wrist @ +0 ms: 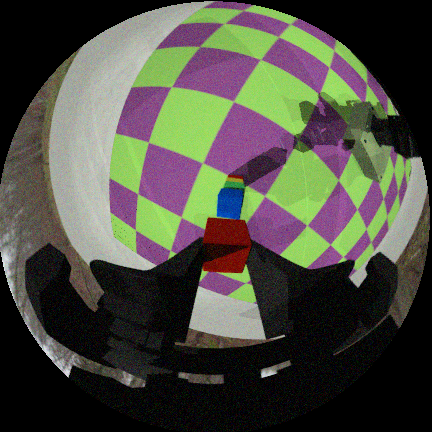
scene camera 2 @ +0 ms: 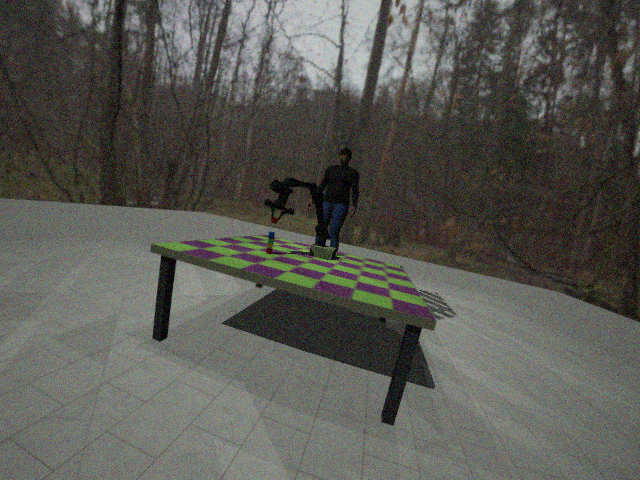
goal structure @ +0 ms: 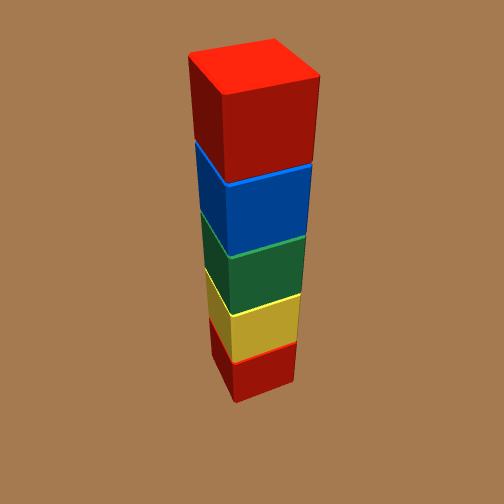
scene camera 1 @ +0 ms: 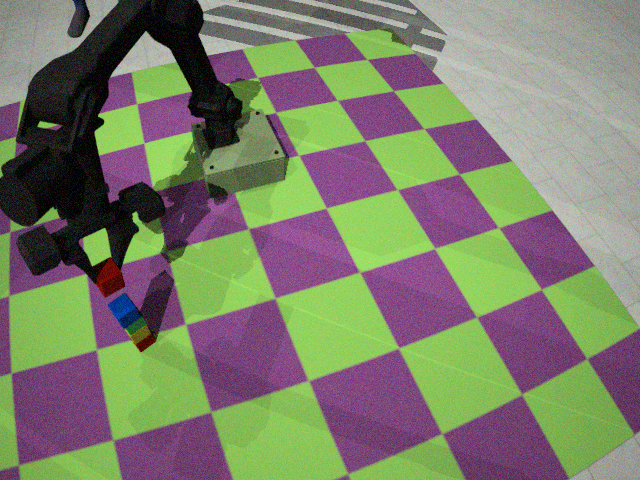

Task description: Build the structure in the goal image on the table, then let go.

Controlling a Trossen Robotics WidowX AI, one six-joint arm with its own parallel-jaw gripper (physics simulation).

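Places are measured from the arm's base along level axes (x ahead, y left, z up), in centimetres.
Pixels of known places: gripper, fingertip midpoint: (wrist: 224, 242) (scene camera 2: 274, 220) (scene camera 1: 106, 275); arm's base at its link origin: (scene camera 2: 321, 245) (scene camera 1: 220, 136).
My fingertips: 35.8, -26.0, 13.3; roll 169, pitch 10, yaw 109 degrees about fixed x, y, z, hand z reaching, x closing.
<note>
Ahead of a thing's pixels: the offset from my fingertips to its top centre, as dx, dy, dz. Level surfaces: height alone.
A tower of blocks stands upright on the checkered table @[dz -20.5] (scene camera 1: 356, 227) (scene camera 2: 294, 279). From the bottom up it shows a red block @[-0.2, +0.1, -17.3] (scene camera 1: 145, 343), a yellow block @[-0.1, +0.0, -14.0] (scene camera 1: 139, 334), a green block @[-0.1, +0.1, -10.7] (scene camera 1: 135, 325) (wrist: 234, 185) and a blue part @[+0.3, -0.1, -7.4] (scene camera 1: 124, 307) (scene camera 2: 270, 235) (wrist: 230, 203) on top. My gripper (scene camera 1: 110, 271) (scene camera 2: 274, 219) (wrist: 224, 242) is shut on another red block @[+0.2, +0.1, +1.8] (scene camera 1: 110, 279) (scene camera 2: 274, 220) (wrist: 226, 231). It holds this block in the air above the tower, with a gap between them in scene camera 2. In the wrist view the held block shows just below the tower's blue top.
The arm's grey-green base box (scene camera 1: 248, 155) (scene camera 2: 323, 252) (wrist: 369, 152) stands on the table, to the right of the tower in the scene views. A person (scene camera 2: 339, 180) in dark clothes stands behind the table in scene camera 2.
</note>
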